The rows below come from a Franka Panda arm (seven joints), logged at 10 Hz.
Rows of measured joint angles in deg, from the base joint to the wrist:
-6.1, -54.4, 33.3, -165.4, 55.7, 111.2, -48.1
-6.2, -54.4, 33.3, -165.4, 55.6, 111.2, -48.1
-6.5, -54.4, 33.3, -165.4, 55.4, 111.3, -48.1
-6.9, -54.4, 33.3, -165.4, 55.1, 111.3, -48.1
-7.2, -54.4, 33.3, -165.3, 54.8, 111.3, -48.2
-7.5, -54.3, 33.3, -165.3, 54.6, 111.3, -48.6
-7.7, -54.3, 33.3, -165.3, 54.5, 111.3, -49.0
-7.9, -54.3, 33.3, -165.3, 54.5, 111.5, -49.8
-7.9, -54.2, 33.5, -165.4, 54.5, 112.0, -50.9
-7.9, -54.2, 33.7, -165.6, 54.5, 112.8, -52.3
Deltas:
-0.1, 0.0, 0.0, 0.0, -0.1, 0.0, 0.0
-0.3, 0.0, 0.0, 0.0, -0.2, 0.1, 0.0
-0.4, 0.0, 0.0, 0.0, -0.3, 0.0, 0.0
-0.3, 0.0, 0.0, 0.1, -0.3, 0.0, -0.1
-0.3, 0.1, 0.0, 0.0, -0.2, 0.0, -0.4
-0.2, 0.0, 0.0, 0.0, -0.1, 0.0, -0.4
-0.2, 0.0, 0.0, 0.0, 0.0, 0.2, -0.8
0.0, 0.1, 0.2, -0.1, 0.0, 0.5, -1.1
0.0, 0.0, 0.2, -0.2, 0.0, 0.8, -1.4

